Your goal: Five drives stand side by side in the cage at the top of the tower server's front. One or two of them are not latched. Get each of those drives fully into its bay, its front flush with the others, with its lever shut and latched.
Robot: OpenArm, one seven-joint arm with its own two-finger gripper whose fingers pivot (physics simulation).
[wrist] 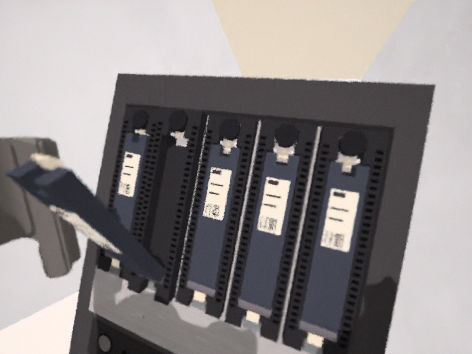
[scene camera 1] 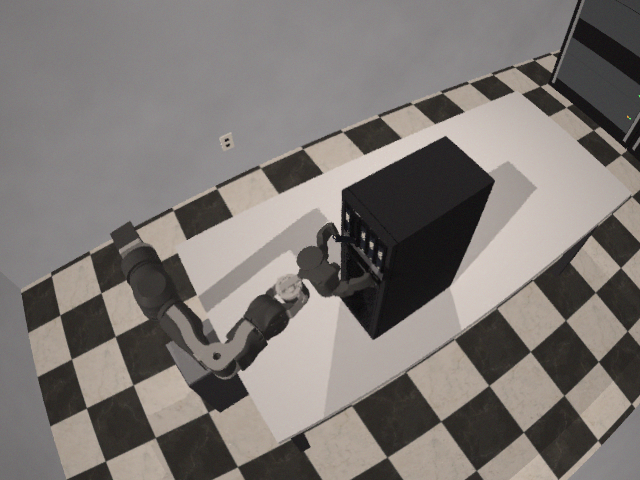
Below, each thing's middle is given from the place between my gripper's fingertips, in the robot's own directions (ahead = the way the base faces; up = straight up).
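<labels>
There's a black tower server (scene camera 1: 425, 207) that's 200 mm below my hand, 200 mm ahead of it and 10 mm to the left of it. And then the blue lever (wrist: 60, 189): my hand is 20 mm above it, 50 mm to the right of it and 20 mm short of it.
</labels>
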